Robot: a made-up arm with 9 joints.
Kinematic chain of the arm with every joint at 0, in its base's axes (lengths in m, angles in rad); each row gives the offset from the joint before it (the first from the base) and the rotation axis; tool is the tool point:
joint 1: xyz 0 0 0.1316 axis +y
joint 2: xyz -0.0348 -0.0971 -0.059 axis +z
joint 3: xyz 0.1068 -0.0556 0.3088 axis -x
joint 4: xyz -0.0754 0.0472 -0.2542 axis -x
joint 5: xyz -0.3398 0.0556 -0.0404 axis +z
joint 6: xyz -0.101 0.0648 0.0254 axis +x
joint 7: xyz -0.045 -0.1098 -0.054 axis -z
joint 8: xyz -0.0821 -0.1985 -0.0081 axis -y
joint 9: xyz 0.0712 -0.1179 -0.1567 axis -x
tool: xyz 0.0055 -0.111 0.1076
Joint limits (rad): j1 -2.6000..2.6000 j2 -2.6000..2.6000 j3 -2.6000..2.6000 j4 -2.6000..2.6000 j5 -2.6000..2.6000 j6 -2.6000..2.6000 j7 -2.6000..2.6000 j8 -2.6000..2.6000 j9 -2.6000..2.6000
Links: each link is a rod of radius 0.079 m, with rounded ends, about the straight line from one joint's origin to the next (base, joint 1, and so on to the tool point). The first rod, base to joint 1, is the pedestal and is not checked.
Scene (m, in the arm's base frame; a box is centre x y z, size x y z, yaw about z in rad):
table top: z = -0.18
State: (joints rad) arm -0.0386 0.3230 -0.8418 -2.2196 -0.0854 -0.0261 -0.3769 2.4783 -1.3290
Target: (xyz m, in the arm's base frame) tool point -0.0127 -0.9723 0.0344
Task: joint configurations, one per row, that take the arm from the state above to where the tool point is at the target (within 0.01 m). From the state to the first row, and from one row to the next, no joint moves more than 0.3 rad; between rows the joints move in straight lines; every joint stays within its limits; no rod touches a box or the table.
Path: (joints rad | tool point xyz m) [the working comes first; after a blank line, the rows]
Joints at the target: -0.1207 1.0751 0.1356 -1.9272 -0.5936 -0.5290 0.3788 2.6000 -1.1939
Straight joint move there: touches the table top.

1: 0.2327 0.3137 -0.8010 -2.0393 -0.1743 -0.1515 -0.3831 2.4155 -1.4373 | -0.5250 0.2057 0.0255
2: 0.5040 0.3044 -0.7602 -1.8589 -0.2632 -0.2768 -0.3894 2.3527 -1.5456 | -0.5307 0.0596 0.0777
3: 0.7752 0.2951 -0.7194 -1.6786 -0.3521 -0.4022 -0.3956 2.2899 -1.6540 | -0.4973 -0.0919 0.1705
4: 1.0465 0.2858 -0.6787 -1.4982 -0.4411 -0.5275 -0.4018 2.2272 -1.7623 | -0.4061 -0.2258 0.2724
5: 1.3178 0.2765 -0.6379 -1.3179 -0.5300 -0.6529 -0.4081 2.1644 -1.8706 | -0.2629 -0.3255 0.3455
6: 1.0301 0.4362 -0.4832 -1.4397 -0.5427 -0.6281 -0.2507 2.2515 -1.7352 | -0.3535 -0.4656 0.2564
7: 0.7424 0.5960 -0.3285 -1.5616 -0.5554 -0.6033 -0.0933 2.3386 -1.5999 | -0.3684 -0.6135 0.1350
8: 0.4547 0.7557 -0.1738 -1.6835 -0.5681 -0.5786 0.0640 2.4258 -1.4646 | -0.2987 -0.7564 0.0287
9: 0.1670 0.9154 -0.0191 -1.8053 -0.5808 -0.5538 0.2214 2.5129 -1.3292 | -0.1647 -0.8803 -0.0149
10: -0.1207 1.0751 0.1356 -1.9272 -0.5936 -0.5290 0.3788 2.6000 -1.1939 | -0.0127 -0.9723 0.0344

